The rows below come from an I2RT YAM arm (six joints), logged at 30 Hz.
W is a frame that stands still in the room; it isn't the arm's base.
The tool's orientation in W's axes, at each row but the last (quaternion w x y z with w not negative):
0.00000, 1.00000, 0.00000, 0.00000
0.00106, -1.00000, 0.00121, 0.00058
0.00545, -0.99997, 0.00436, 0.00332
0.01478, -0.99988, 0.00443, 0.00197
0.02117, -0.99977, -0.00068, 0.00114
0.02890, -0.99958, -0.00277, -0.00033
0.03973, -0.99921, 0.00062, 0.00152
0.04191, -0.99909, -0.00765, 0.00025
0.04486, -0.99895, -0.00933, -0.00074
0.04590, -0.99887, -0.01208, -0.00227
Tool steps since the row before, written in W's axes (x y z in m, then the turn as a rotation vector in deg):
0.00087, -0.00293, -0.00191, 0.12, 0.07, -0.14
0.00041, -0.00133, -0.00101, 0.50, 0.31, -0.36
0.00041, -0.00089, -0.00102, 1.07, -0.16, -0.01
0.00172, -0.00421, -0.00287, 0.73, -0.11, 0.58
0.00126, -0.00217, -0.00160, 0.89, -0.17, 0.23
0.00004, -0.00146, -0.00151, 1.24, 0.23, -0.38
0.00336, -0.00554, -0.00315, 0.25, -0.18, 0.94
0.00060, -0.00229, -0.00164, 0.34, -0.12, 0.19
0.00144, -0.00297, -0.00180, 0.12, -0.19, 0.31
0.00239, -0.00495, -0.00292, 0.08, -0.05, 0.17
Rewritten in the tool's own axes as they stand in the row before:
0.00087, 0.00293, 0.00191, 0.12, -0.07, 0.14
0.00041, 0.00133, 0.00101, 0.50, -0.31, 0.36
0.00042, 0.00090, 0.00101, 1.07, 0.15, 0.00
0.00177, 0.00428, 0.00274, 0.73, 0.09, -0.59
0.00126, 0.00224, 0.00150, 0.89, 0.16, -0.24
0.00003, 0.00154, 0.00142, 1.24, -0.20, 0.39
0.00338, 0.00577, 0.00269, 0.25, 0.10, -0.95
0.00056, 0.00243, 0.00144, 0.34, 0.11, -0.20
0.00138, 0.00315, 0.00153, 0.12, 0.16, -0.33
0.00225, 0.00525, 0.00246, 0.08, 0.04, -0.17

